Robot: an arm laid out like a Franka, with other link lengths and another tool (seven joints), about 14 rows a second.
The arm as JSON. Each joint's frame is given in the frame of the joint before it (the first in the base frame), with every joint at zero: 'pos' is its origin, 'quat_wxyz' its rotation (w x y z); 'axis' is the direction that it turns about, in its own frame. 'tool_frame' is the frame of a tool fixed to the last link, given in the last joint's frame.
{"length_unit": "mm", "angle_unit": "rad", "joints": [
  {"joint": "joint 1", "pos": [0.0, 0.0, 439.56], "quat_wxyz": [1.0, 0.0, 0.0, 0.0], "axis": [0.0, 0.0, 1.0]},
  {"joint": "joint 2", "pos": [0.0, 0.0, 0.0], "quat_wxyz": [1.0, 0.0, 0.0, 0.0], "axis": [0.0, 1.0, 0.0]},
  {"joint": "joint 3", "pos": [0.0, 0.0, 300.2], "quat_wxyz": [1.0, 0.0, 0.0, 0.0], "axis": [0.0, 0.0, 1.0]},
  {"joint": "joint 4", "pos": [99.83, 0.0, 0.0], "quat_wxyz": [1.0, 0.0, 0.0, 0.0], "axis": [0.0, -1.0, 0.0]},
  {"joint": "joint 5", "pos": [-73.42, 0.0, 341.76], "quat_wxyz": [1.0, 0.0, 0.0, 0.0], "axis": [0.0, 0.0, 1.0]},
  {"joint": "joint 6", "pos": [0.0, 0.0, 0.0], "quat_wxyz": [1.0, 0.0, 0.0, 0.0], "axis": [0.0, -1.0, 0.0]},
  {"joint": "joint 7", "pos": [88.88, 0.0, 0.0], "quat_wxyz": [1.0, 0.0, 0.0, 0.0], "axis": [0.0, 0.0, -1.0]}
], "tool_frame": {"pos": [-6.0, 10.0, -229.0], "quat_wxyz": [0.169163, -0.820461, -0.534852, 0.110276]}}
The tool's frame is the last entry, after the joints.
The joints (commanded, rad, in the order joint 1, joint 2, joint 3, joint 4, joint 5, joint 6, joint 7), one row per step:
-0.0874, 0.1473, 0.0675, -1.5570, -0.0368, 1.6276, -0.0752
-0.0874, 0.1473, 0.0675, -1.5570, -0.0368, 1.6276, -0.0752
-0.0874, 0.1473, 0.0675, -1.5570, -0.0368, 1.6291, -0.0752
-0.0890, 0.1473, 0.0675, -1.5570, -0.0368, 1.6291, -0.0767
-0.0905, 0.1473, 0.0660, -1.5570, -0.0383, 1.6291, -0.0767
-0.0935, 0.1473, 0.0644, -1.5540, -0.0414, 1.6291, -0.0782
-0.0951, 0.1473, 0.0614, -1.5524, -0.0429, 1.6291, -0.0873
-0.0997, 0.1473, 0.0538, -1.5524, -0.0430, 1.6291, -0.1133
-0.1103, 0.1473, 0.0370, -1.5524, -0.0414, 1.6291, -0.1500
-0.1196, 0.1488, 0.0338, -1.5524, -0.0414, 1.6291, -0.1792
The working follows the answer.
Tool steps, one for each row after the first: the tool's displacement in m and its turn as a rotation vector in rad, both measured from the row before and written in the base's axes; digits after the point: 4 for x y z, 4 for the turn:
0.0000, 0.0000, 0.0000, 0.0000, 0.0000, 0.0000
0.0004, 0.0000, 0.0001, 0.0000, -0.0015, 0.0000
0.0000, -0.0009, 0.0000, 0.0001, 0.0000, -0.0001
0.0000, -0.0020, 0.0000, -0.0017, 0.0001, -0.0028
0.0005, -0.0033, 0.0012, -0.0033, -0.0029, -0.0027
0.0001, -0.0029, 0.0007, -0.0013, -0.0012, 0.0047
-0.0005, -0.0068, 0.0000, 0.0007, 0.0009, 0.0138
-0.0012, -0.0148, 0.0000, 0.0018, 0.0013, 0.0092
-0.0007, -0.0071, -0.0008, 0.0019, 0.0024, 0.0166

Tool pose at each row, in the base's axes (x y z in m, rotation vector in rad; rounded; the steps above come from the unrounded poses):
0.5555, -0.0109, 0.5145, -2.2686, -1.5576, 0.4332
0.5555, -0.0109, 0.5145, -2.2686, -1.5576, 0.4332
0.5559, -0.0109, 0.5146, -2.2694, -1.5584, 0.4316
0.5558, -0.0118, 0.5146, -2.2694, -1.5582, 0.4315
0.5558, -0.0138, 0.5146, -2.2725, -1.5551, 0.4323
0.5563, -0.0171, 0.5158, -2.2784, -1.5536, 0.4314
0.5564, -0.0200, 0.5165, -2.2769, -1.5600, 0.4325
0.5559, -0.0268, 0.5165, -2.2664, -1.5761, 0.4365
0.5547, -0.0417, 0.5164, -2.2579, -1.5862, 0.4387
0.5540, -0.0487, 0.5156, -2.2435, -1.6046, 0.4440

